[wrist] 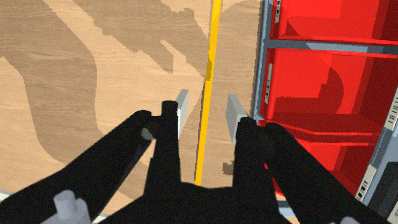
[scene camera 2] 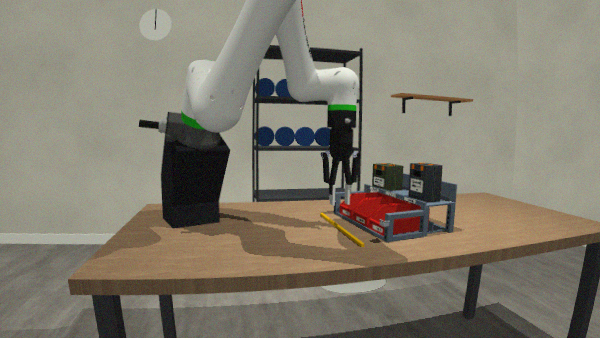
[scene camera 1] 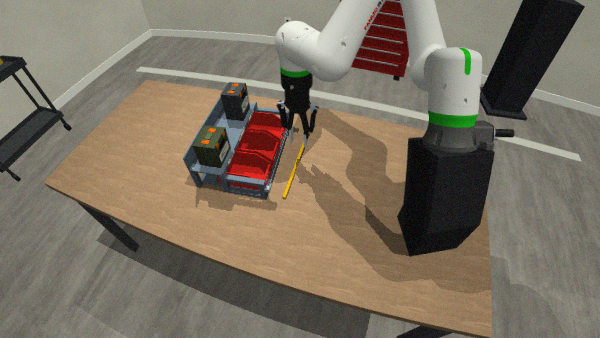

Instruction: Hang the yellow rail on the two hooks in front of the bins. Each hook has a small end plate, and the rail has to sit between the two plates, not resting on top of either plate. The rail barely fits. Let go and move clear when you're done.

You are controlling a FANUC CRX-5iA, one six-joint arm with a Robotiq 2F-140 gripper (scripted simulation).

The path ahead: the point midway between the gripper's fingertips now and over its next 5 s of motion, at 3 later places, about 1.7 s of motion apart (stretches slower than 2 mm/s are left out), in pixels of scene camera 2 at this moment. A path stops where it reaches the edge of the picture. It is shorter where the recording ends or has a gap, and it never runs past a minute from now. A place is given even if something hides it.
My gripper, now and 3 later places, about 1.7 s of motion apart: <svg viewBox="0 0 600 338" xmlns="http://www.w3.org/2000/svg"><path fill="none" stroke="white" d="M339 204L338 226L342 214L346 200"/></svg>
